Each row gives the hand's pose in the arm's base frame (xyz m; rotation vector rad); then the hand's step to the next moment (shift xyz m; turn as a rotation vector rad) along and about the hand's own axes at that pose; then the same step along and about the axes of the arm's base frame.
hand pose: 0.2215 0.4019 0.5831 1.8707 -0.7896 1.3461
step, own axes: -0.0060 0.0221 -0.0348 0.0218 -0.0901 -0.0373
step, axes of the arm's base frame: -0.0380 0.0160 0.0061 0.0578 0.0805 0.0128
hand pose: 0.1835 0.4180 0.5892 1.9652 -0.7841 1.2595
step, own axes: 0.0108 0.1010 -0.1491 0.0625 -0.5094 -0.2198
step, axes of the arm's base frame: -0.1527 0.0562 0.0780 0.3005 0.4702 0.0188
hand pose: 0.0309 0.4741 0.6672 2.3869 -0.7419 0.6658
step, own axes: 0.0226 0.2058 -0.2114 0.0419 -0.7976 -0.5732
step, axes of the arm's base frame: -0.1732 -0.0200 0.2391 0.3638 0.8987 0.1629
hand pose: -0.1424 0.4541 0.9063 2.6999 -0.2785 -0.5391
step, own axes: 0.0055 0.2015 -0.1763 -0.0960 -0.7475 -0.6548
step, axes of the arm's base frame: 0.0523 -0.1288 0.2289 0.2658 0.9150 0.2982
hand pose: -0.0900 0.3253 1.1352 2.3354 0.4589 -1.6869
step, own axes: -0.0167 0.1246 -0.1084 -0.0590 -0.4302 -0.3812
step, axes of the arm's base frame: 0.1375 -0.0786 0.0498 0.1557 0.5277 0.1766
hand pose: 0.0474 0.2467 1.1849 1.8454 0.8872 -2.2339
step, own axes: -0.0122 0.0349 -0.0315 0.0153 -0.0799 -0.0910
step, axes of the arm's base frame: 0.0455 -0.0164 -0.0042 0.0397 0.1152 0.0066
